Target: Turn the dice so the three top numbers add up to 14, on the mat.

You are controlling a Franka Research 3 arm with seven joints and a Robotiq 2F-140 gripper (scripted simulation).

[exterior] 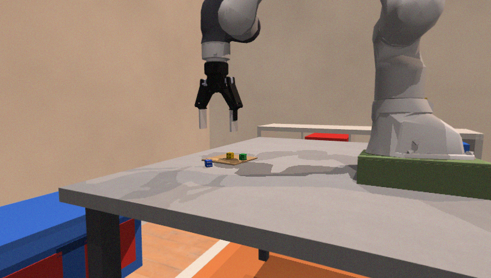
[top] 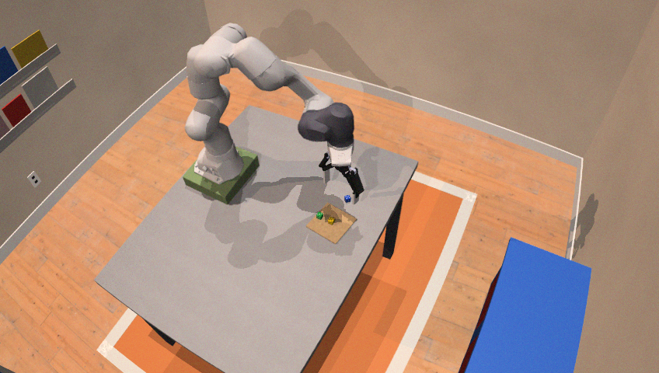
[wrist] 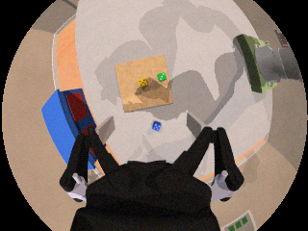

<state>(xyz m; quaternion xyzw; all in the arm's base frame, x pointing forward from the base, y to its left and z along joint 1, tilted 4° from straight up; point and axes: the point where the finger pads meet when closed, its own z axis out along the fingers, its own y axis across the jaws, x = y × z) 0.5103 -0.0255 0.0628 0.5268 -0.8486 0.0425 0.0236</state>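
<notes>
My gripper is now 110 mm above the blue die, 50 mm to the right of it and 10 mm short of it. From my hand the other things lie so: tan mat 120 mm below, 70 mm to the right, 20 mm behind; then yellow die 100 mm below, 70 mm to the right, 20 mm behind; then green die 100 mm below, 70 mm behind, 60 mm to the right.
</notes>
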